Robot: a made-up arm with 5 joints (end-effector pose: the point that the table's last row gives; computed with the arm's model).
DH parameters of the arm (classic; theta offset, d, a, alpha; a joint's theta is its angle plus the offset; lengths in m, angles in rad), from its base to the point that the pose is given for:
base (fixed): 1.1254 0 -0.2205 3.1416
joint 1: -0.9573 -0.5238 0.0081 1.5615
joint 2: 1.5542 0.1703 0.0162 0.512
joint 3: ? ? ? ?
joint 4: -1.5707 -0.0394 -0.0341 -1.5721
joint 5: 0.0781 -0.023 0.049 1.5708
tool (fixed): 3.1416 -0.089 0 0
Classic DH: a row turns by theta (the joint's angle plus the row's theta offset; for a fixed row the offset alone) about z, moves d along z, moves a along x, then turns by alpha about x.
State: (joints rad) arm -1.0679 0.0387 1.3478 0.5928 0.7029
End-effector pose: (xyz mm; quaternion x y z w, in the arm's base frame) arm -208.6 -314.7 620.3 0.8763 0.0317 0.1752 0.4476
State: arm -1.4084 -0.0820 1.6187 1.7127 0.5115
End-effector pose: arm -190.8 -405.7 587.0 -0.8850 0.0612 -0.4608 0.0266
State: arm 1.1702 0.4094 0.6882 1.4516 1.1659
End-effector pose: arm -237.6 -6.1 672.5 -0.2809 0.9539 -0.0397 0.0984
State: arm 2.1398 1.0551 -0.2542 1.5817 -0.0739
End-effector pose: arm 8.4 45.3 584.3 -0.2198 -0.8765 0.1813 0.3881
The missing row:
joint 3: -1.5505 0.0295 -0.036 -1.6489
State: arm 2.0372 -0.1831 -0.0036 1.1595 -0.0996
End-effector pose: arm -111.0 44.1 630.1 0.0302 0.9970 -0.0293 0.0649
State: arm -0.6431 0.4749 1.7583 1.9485 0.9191
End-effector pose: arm -338.2 -287.8 500.8 -0.7080 0.3561 -0.6096 0.0196
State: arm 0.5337 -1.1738 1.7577 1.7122 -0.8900
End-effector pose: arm -278.3 -104.7 567.4 0.5204 -0.5270 0.3000 0.6012
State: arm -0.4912 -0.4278 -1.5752 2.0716 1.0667
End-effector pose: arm -278.3 -458.7 388.4 0.1637 0.2982 0.8462 0.4101
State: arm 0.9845 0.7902 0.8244 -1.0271 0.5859
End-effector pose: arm -138.9 -32.4 520.3 0.5138 -0.2090 -0.6722 0.4904
